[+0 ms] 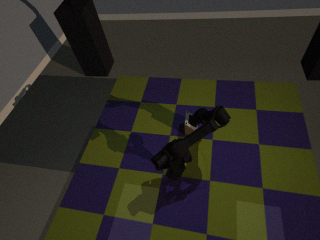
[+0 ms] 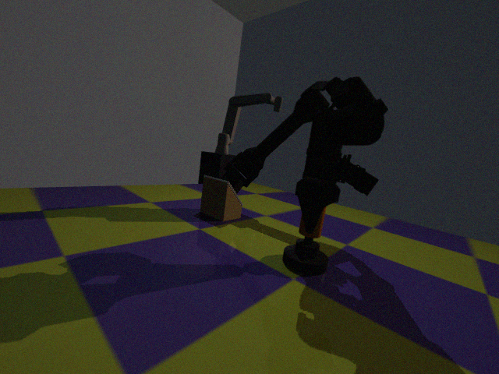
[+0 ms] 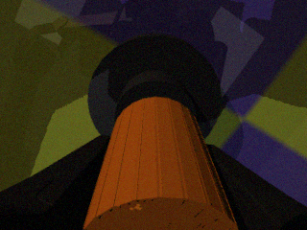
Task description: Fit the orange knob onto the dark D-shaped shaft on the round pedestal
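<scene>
My gripper tip is now 2 cm below the orange knob. Round my gripper tip: dark pedestal 4 cm below.
</scene>
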